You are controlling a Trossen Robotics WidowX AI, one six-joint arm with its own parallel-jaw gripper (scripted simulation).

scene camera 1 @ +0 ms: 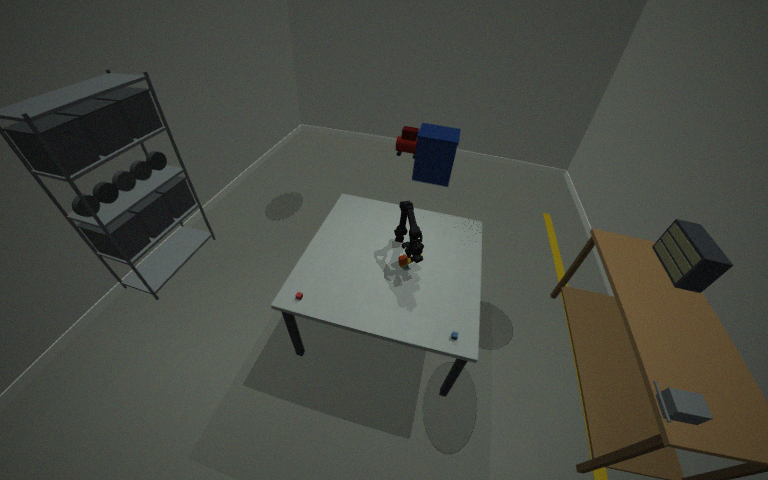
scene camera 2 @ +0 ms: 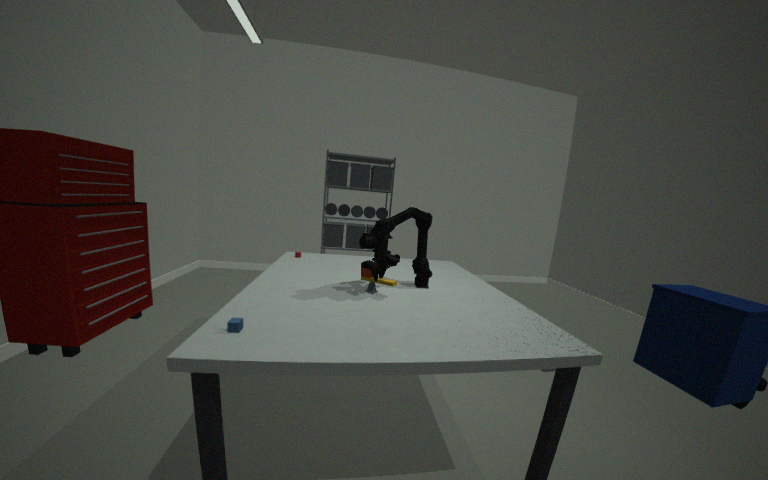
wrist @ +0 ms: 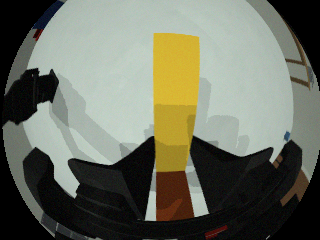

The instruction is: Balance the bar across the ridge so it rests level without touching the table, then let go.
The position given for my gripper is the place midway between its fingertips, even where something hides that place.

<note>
In view: my gripper (wrist: pixel 172 140) and a bar (wrist: pixel 176 58).
</note>
